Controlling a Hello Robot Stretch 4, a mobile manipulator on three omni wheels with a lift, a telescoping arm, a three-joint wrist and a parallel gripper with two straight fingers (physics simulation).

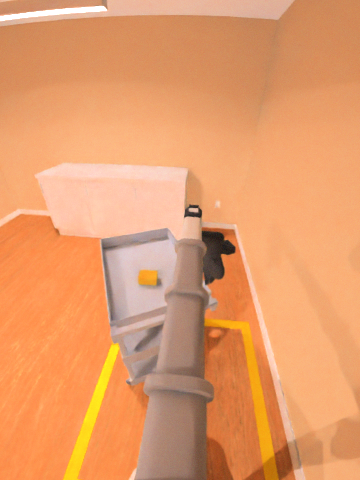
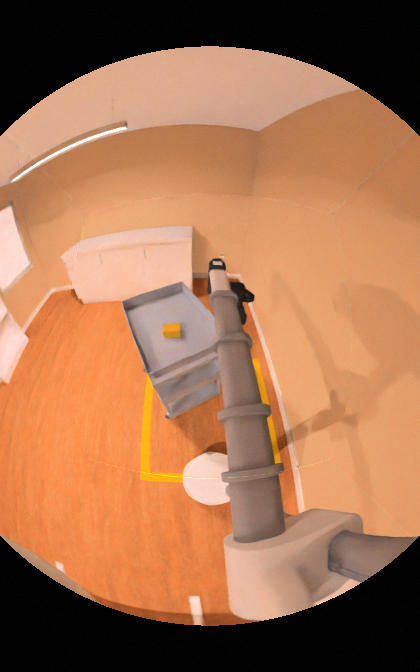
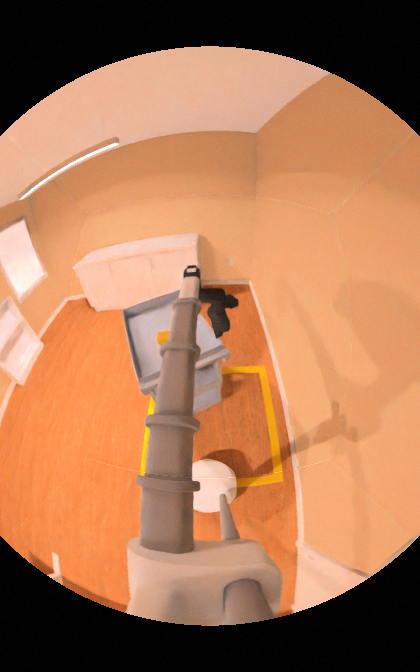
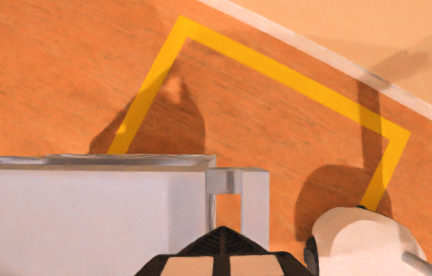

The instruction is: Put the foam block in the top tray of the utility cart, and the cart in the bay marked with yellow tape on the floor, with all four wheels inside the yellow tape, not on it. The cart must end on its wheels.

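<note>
The yellow foam block (image 1: 148, 277) (image 2: 171, 330) (image 3: 163, 337) lies in the top tray of the grey utility cart (image 1: 137, 323) (image 2: 185, 368) (image 4: 90, 215). The cart stands upright, turned at an angle, over the far left part of the bay. The yellow tape (image 1: 92, 415) (image 2: 146, 430) (image 3: 272, 425) (image 4: 280, 72) runs out of sight behind the cart. One near lower corner with a wheel shows inside the tape; the other wheels are hidden or unclear. My gripper (image 4: 223, 246) is shut and empty, fingertips together, seen over the gap between the tray and its end handle.
My arm (image 1: 185, 325) (image 2: 247, 425) (image 3: 172, 440) stretches over the bay and hides part of the cart. The white round base part (image 2: 206, 478) (image 3: 215, 485) (image 4: 370, 240) covers part of the near tape. A white cabinet (image 1: 120, 200) stands behind the cart. A wall runs close along the right tape.
</note>
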